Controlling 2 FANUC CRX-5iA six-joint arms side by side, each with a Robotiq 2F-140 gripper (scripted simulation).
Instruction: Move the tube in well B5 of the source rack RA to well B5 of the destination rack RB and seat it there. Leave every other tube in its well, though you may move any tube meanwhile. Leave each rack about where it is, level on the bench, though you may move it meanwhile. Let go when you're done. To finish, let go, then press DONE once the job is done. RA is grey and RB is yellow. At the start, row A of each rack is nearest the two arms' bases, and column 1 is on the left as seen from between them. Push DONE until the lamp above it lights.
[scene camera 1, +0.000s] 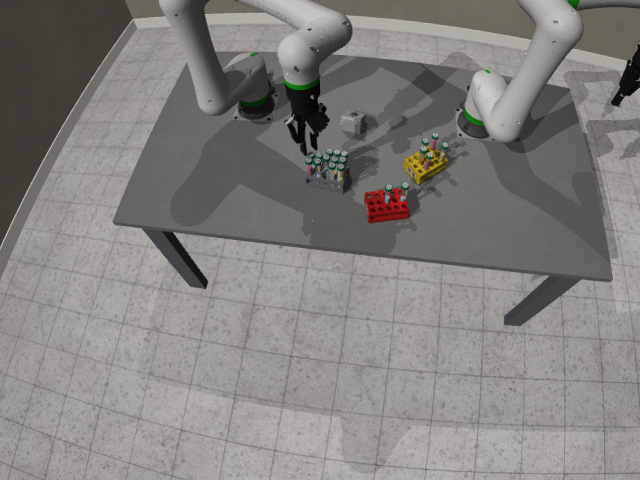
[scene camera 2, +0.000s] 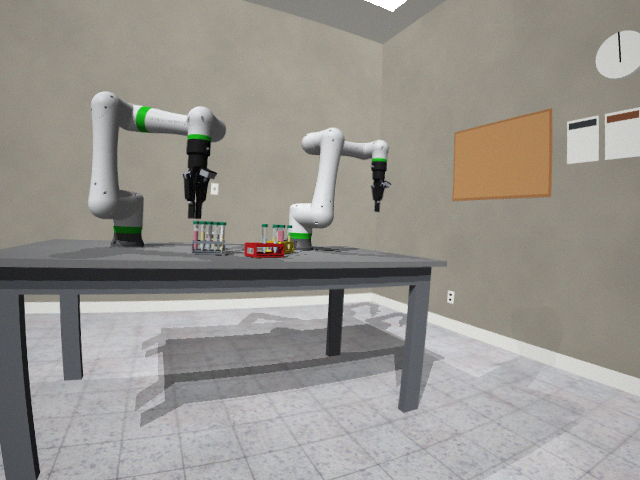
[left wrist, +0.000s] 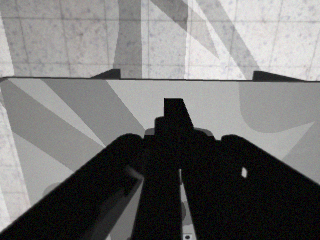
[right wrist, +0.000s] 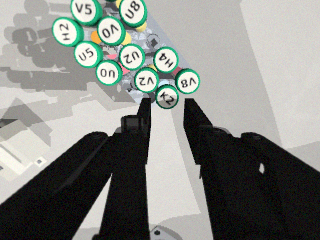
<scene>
I see my left gripper (left wrist: 172, 113), my right gripper (scene camera 2: 194, 218), a red rack (scene camera 1: 382, 214), a grey rack RA (right wrist: 149, 43) and a yellow rack RB (scene camera 1: 438, 166).
My right gripper shows as well in scene camera 1 (scene camera 1: 309, 150) and in the right wrist view (right wrist: 167, 112). The left wrist view misses the red rack: it is out of frame. The right wrist view does not show the red rack: it is out of frame.
</scene>
